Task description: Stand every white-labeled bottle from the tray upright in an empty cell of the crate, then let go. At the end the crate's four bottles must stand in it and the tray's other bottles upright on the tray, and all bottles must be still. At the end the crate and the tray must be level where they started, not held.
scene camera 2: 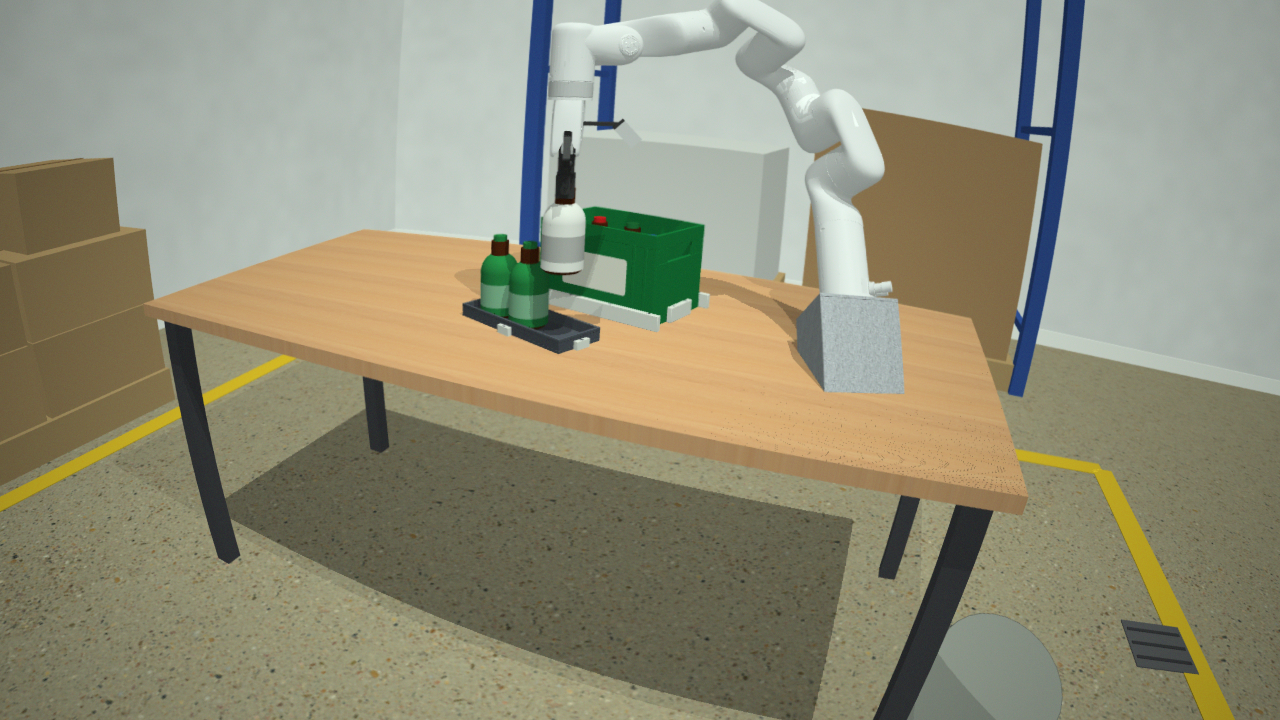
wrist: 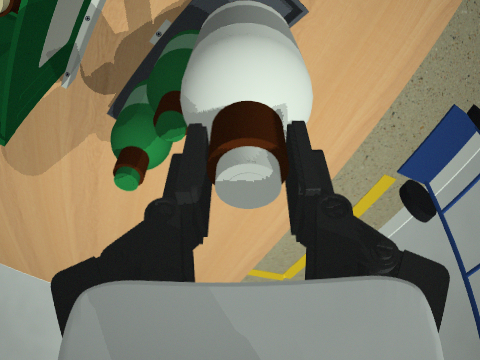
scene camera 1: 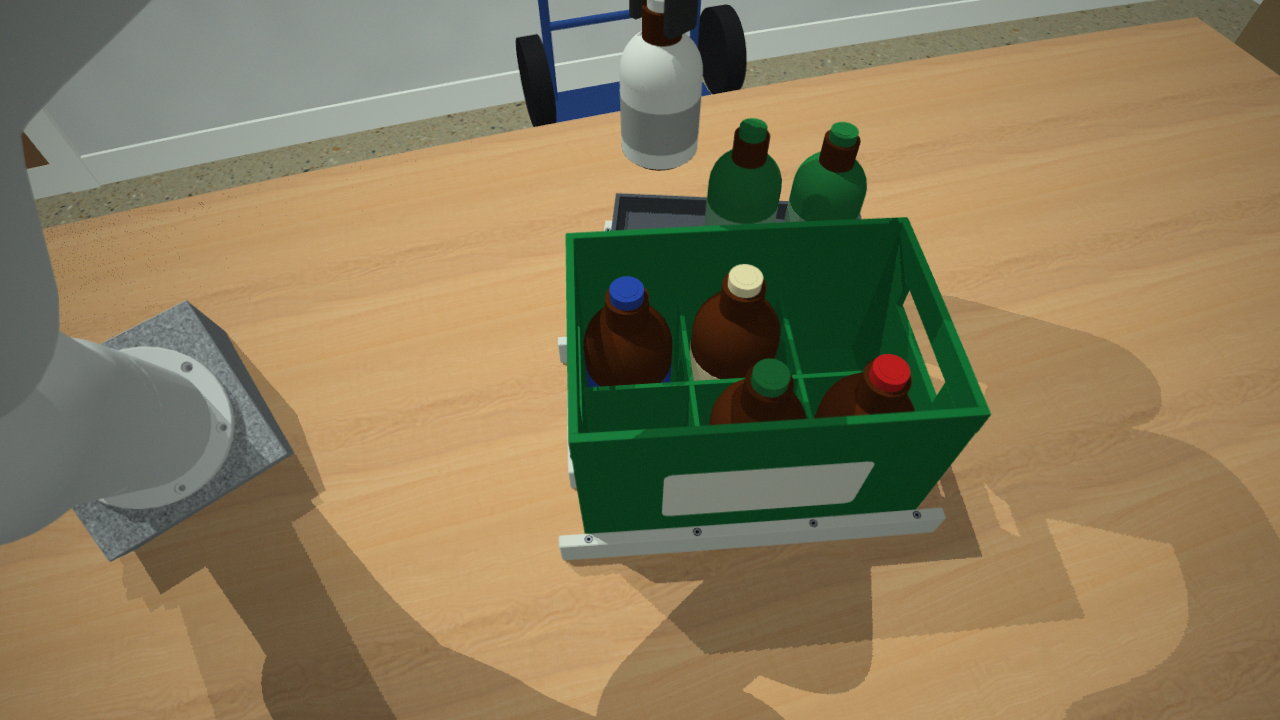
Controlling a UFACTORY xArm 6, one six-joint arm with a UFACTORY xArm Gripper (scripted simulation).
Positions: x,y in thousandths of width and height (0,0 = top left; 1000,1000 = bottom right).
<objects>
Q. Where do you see a dark tray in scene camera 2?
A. At 437,452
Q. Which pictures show the white-labeled bottle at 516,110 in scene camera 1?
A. Scene camera 2, the wrist view and scene camera 1: all of them.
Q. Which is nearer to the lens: the white-labeled bottle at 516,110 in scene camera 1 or the dark tray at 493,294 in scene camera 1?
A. The white-labeled bottle.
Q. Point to a white-labeled bottle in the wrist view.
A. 514,221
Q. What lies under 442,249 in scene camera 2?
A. My gripper.
</objects>
